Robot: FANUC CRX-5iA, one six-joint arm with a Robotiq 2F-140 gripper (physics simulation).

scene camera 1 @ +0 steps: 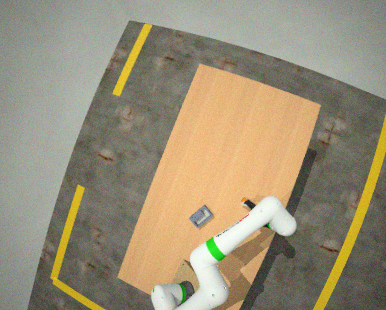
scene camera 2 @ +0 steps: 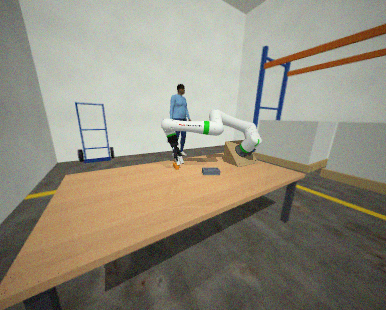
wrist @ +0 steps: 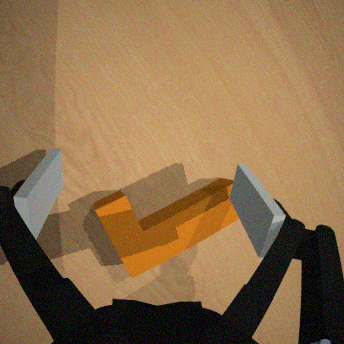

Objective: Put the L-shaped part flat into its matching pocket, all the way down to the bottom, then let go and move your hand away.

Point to an orange L-shaped part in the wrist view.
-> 141,244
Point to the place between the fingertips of my gripper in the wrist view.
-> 148,174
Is my gripper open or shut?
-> Open.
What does my gripper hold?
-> Nothing.
